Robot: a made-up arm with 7 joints.
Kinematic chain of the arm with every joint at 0, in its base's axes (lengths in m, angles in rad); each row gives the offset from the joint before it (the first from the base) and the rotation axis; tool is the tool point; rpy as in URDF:
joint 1: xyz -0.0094 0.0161 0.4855 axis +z
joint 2: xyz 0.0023 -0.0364 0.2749 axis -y
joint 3: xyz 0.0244 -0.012 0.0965 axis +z
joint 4: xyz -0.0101 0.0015 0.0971 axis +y
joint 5: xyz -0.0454 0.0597 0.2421 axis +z
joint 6: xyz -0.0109 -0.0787 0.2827 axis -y
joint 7: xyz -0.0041 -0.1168 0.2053 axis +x
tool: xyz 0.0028 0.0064 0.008 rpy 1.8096 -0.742 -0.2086
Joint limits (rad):
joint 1: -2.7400..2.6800
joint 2: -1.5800..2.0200
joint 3: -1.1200..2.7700
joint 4: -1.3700..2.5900
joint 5: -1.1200..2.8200
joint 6: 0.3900..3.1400
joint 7: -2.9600..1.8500
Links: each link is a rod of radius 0.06 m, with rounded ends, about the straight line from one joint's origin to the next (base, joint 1, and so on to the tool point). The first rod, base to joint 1, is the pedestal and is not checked.
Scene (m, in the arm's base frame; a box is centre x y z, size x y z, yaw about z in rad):
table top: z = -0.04
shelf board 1: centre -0.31 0.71 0.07 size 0.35 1 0.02 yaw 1.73
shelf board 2: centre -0.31 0.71 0.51 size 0.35 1 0.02 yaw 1.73
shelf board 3: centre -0.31 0.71 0.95 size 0.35 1 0.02 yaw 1.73
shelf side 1: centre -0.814 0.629 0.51 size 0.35 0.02 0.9 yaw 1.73
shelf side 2: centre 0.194 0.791 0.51 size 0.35 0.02 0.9 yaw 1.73
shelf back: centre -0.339 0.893 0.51 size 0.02 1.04 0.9 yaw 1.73
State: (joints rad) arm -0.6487 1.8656 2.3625 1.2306 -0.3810 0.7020 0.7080
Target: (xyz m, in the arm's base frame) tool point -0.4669 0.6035 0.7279
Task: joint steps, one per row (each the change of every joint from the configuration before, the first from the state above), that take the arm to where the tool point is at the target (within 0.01 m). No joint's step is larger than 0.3 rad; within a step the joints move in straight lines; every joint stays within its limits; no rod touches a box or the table.
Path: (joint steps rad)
1: 0.1118 -0.0631 0.0928 0.2085 0.0618 0.2313 -0.0055
2: 0.1118 -0.0631 0.0928 0.2085 0.0618 0.2312 -0.0056
3: 0.1119 -0.0631 0.0927 0.2084 0.0618 0.2313 -0.0055
4: 0.1774 -0.1124 -0.1263 -0.0461 0.1310 0.2643 0.0004
5: 0.1774 -0.1124 -0.1264 -0.0462 0.1310 0.2642 0.0004
6: 0.1774 -0.1124 -0.1263 -0.0462 0.1311 0.2643 0.0004
7: -0.1672 0.0205 -0.0500 -0.1195 -0.0969 -0.2942 0.0043
8: -0.1672 0.0204 -0.0500 -0.1196 -0.0968 -0.2942 0.0043
9: -0.1672 0.0205 -0.0500 -0.1195 -0.0968 -0.2941 0.0042

